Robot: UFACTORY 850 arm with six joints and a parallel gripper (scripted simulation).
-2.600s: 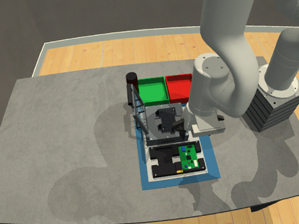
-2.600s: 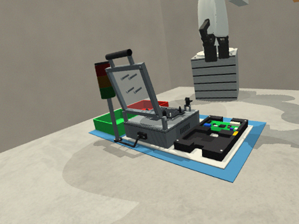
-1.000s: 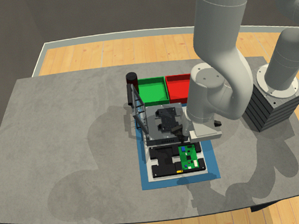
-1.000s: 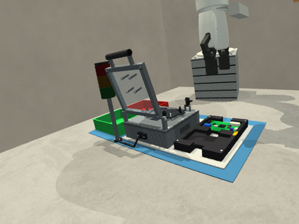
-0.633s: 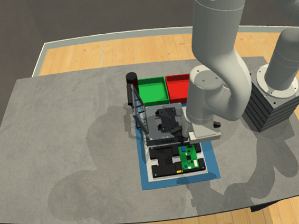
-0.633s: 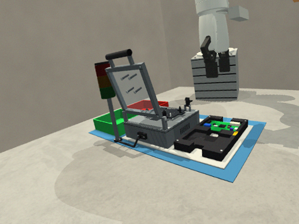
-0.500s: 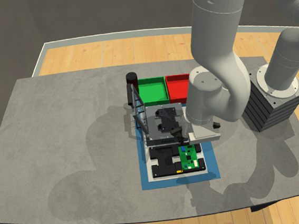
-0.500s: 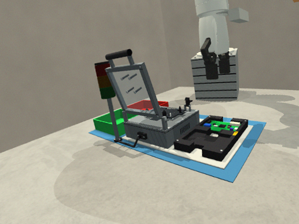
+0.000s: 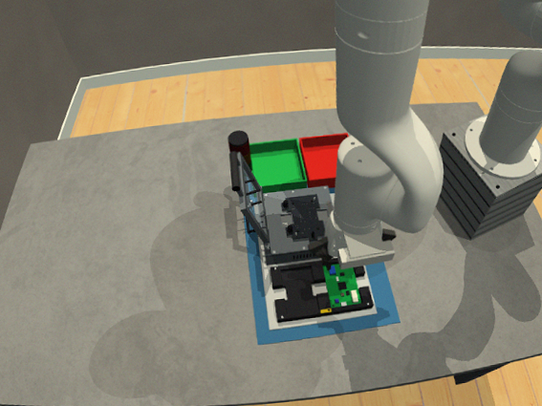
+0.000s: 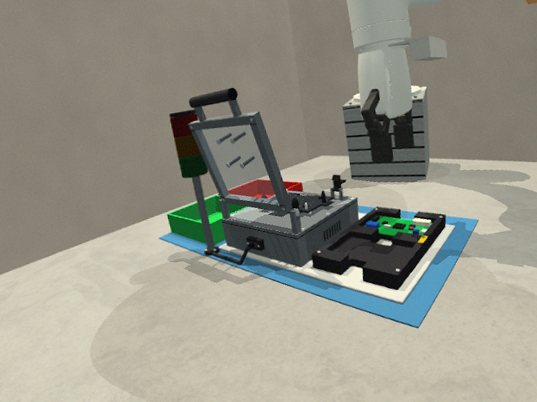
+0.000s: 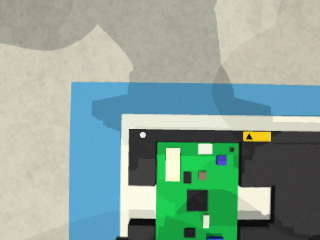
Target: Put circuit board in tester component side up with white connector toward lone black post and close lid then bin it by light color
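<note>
The green circuit board is 13 cm below my hand. Also, from my hand: tester bed 16 cm to the right, 8 cm below, 7 cm ahead; tester lid 19 cm ahead, 17 cm to the right, 3 cm above; black latch block 11 cm to the right, 6 cm below.
</note>
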